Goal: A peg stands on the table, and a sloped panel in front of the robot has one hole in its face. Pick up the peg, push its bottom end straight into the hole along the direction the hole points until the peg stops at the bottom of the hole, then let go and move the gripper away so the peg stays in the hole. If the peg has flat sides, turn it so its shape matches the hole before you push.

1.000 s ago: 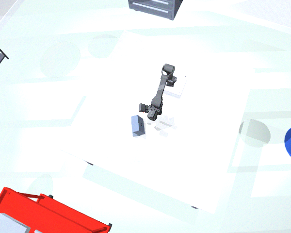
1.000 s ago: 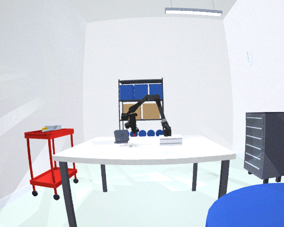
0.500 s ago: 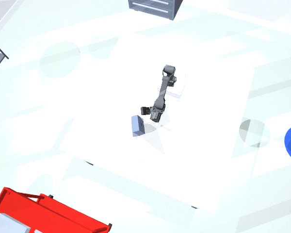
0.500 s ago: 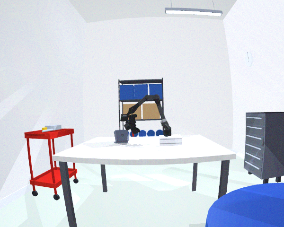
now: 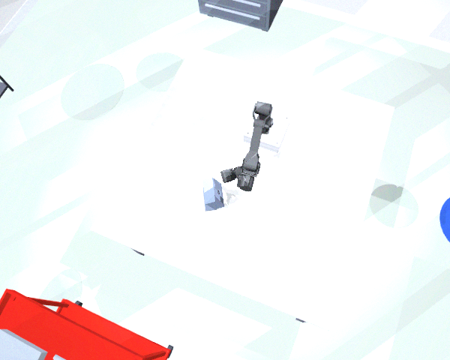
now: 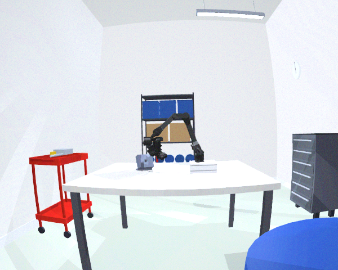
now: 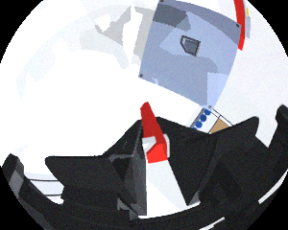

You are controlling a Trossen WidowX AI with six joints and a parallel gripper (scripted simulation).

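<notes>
My gripper tip is 10 cm short of the sloped grey panel, 5 cm to the left of it and 3 cm above it. Round my gripper tip: red peg: 1 cm to the left, 1 cm above.
</notes>
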